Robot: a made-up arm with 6 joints.
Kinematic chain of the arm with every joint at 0, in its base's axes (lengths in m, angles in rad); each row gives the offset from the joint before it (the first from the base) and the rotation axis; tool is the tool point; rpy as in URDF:
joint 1: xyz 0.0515 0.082 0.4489 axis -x
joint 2: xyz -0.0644 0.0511 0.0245 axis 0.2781 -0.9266 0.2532
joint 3: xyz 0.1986 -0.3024 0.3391 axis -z
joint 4: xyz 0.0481 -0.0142 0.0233 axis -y
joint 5: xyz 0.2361 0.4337 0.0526 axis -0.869 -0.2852 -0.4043
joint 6: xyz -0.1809 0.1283 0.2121 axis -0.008 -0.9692 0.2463
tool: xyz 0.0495 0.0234 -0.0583 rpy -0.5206 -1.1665 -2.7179
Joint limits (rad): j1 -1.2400..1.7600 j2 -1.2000..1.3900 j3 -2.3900..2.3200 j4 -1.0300..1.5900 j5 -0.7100..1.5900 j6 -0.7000..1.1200
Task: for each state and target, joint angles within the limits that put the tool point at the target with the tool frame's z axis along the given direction. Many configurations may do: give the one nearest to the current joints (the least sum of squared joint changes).
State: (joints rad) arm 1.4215 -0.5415 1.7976 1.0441 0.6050 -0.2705
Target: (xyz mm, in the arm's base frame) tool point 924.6 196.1 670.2 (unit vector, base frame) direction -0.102 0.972 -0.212
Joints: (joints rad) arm 1.5747 -0.4944 1.4010 1.5141 0.6542 -0.6084
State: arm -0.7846 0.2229 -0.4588 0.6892 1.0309 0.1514
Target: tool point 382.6 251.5 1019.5 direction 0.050 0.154 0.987
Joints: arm -0.5880 -0.1752 -0.3021 0.6246 1.5259 0.5412
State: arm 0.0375 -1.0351 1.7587 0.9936 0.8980 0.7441
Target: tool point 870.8 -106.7 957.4 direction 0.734 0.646 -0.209
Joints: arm 0.7969 -0.4920 2.1579 1.4648 0.0590 0.5968
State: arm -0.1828 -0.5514 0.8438 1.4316 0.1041 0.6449
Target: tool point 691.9 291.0 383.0 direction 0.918 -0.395 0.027
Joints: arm -0.5241 -1.1977 0.4821 0.8868 -0.0838 -0.0987
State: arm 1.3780 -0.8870 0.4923 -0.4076 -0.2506 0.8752
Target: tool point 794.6 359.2 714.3 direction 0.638 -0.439 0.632
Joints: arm 1.0806 -0.2509 0.5299 -0.6756 -0.7100 0.6627
